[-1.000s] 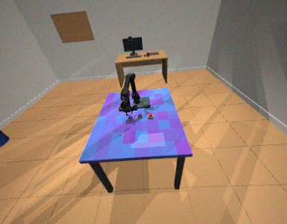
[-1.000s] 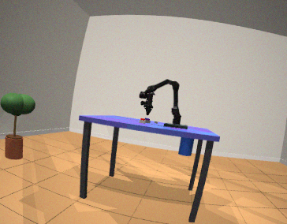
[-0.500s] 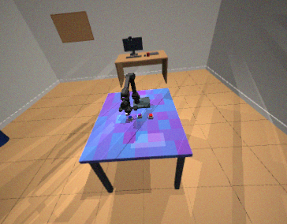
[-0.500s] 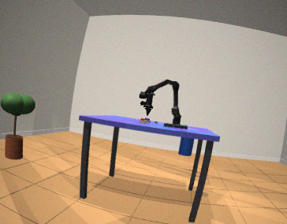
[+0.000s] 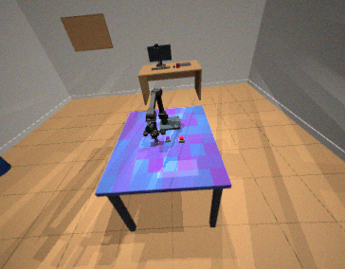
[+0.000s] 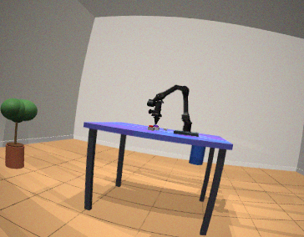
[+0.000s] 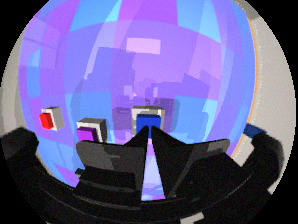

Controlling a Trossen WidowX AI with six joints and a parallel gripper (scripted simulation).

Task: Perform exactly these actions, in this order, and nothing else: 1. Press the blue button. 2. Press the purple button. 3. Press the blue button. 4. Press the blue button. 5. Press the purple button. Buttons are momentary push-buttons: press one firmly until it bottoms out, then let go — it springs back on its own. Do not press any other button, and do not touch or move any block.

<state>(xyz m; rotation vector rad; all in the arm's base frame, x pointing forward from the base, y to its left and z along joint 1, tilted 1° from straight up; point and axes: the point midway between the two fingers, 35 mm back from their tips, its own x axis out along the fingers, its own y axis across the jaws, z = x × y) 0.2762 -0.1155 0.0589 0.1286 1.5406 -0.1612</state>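
My gripper tip is now 11 cm to the right of the purple button, 1 cm past it and 1 cm above it. Also, from my gripper tip: red button (22 cm to the left, 3 cm ahead, 1 cm below); then blue button (1 cm below).
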